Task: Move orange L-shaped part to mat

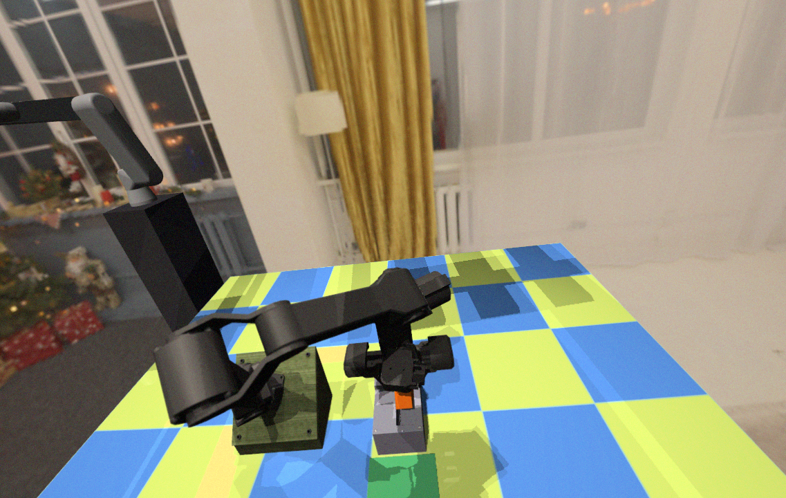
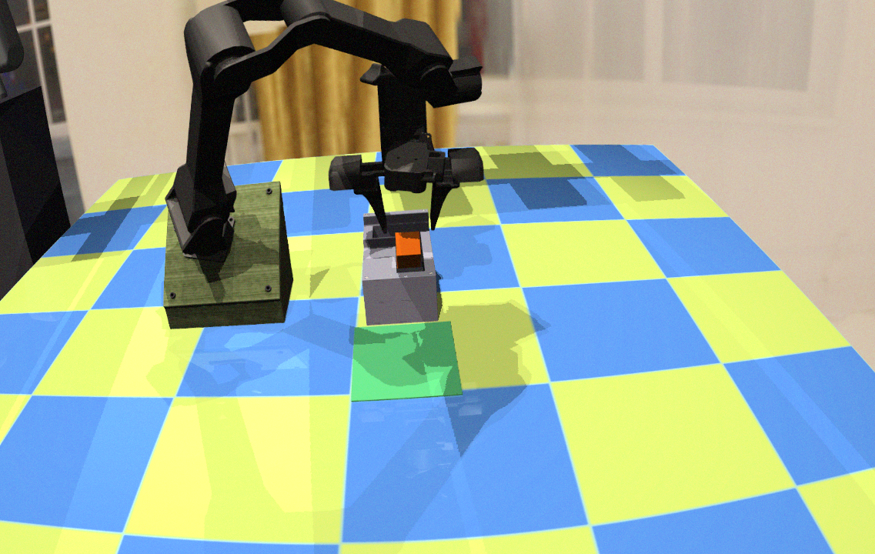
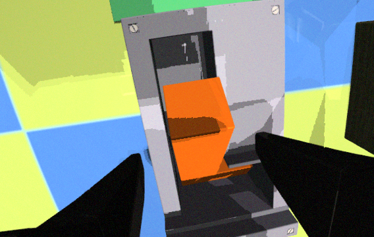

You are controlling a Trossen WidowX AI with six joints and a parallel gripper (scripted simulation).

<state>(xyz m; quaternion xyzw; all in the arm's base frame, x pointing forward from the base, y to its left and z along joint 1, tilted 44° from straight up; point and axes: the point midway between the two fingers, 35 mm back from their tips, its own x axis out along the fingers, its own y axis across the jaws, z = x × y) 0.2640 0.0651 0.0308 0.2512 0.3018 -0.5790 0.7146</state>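
My gripper tip is 2 cm past the orange L-shaped part, 3 cm to the right of it and 5 cm above it. Also, from my gripper tip: green mat 1 cm ahead, 15 cm to the right, 11 cm below.
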